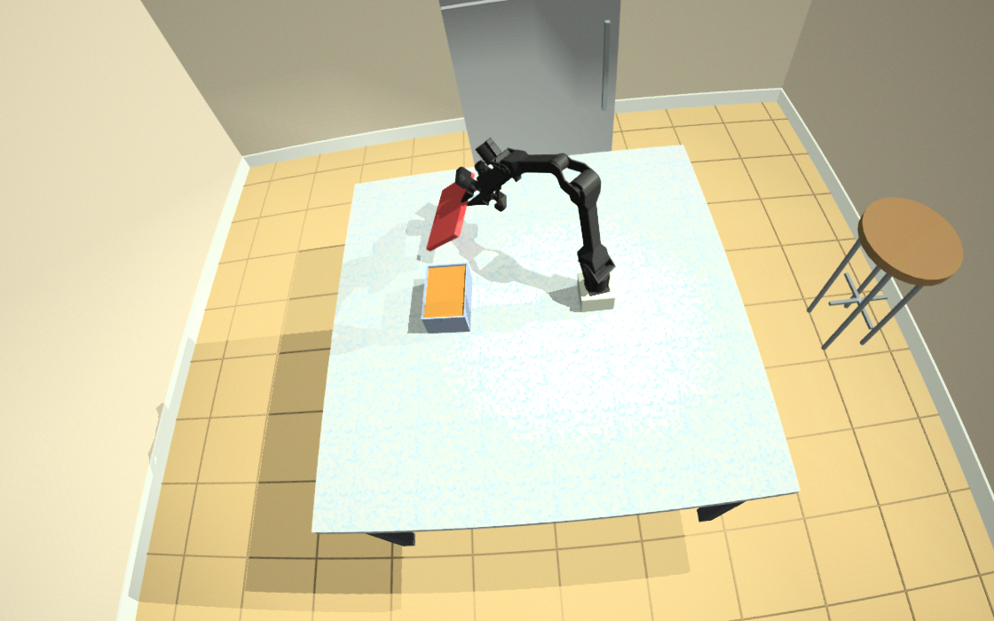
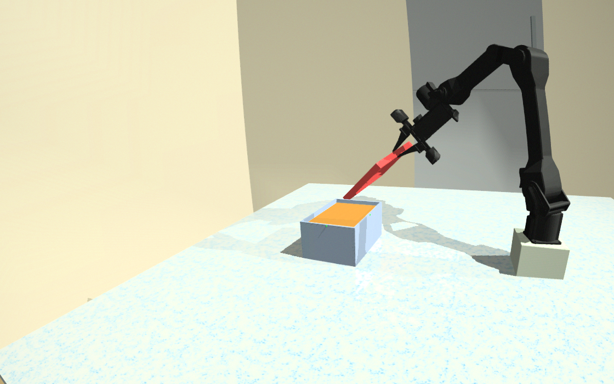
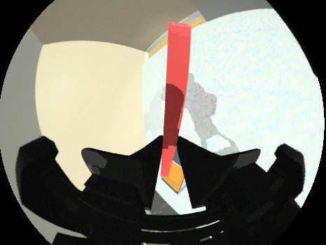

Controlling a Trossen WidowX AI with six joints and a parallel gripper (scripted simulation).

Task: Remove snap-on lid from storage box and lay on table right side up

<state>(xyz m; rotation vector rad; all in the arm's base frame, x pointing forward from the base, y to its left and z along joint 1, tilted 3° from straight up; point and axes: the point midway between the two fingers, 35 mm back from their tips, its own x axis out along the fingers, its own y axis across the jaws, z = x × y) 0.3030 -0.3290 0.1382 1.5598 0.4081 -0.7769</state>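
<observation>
My gripper tip is now 50 mm short of the red lid, 50 mm above it and 30 mm to the left of it. From my gripper tip the other things lie so: storage box: 230 mm to the left, 150 mm below, 120 mm ahead.
</observation>
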